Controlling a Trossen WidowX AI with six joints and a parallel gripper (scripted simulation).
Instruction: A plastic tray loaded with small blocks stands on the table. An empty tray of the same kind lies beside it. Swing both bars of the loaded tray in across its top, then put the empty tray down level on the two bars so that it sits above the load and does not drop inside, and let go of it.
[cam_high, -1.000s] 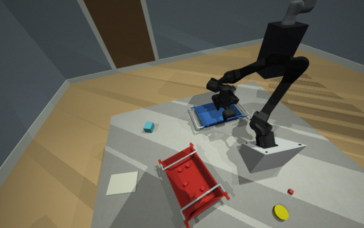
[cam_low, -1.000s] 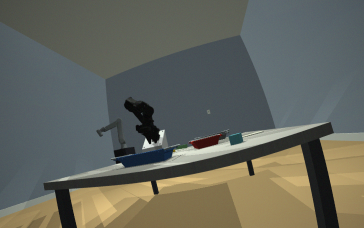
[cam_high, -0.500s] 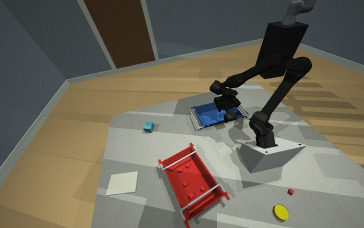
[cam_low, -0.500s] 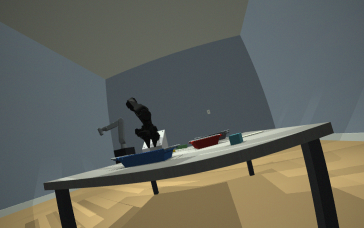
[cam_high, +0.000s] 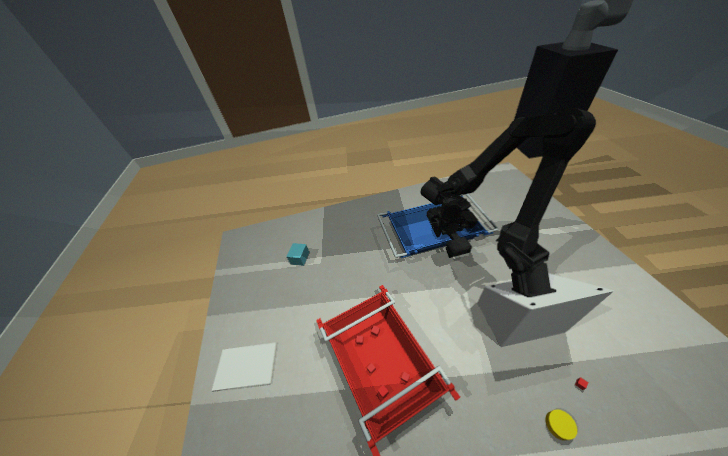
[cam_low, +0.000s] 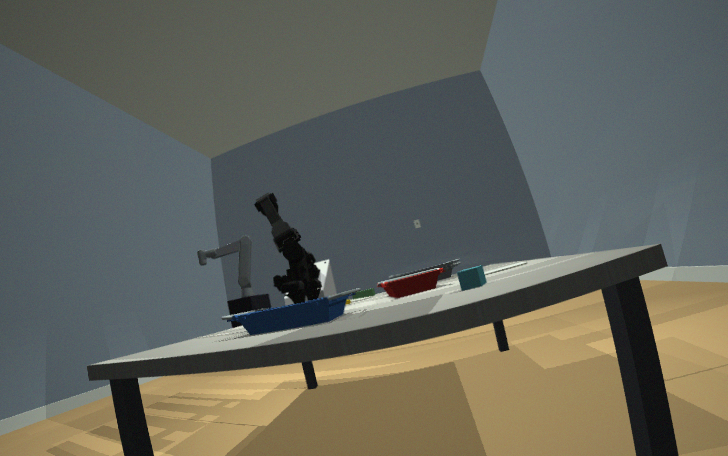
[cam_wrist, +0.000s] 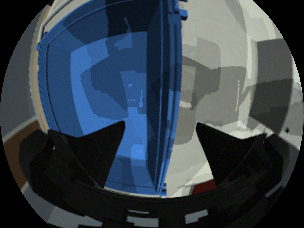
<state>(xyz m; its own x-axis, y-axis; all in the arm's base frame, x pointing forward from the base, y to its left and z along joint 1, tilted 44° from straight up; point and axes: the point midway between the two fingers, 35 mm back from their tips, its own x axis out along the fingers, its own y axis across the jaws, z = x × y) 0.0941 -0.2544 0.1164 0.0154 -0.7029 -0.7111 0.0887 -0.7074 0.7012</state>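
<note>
Right now my gripper tip is 90 mm to the left of the blue tray, 20 mm below it and 10 mm short of it. Round my gripper tip: yellow disc: 490 mm to the left, 70 mm behind, 10 mm below; green block: 820 mm to the left, 70 mm behind; teal cube: 490 mm ahead, 80 mm to the right.
</note>
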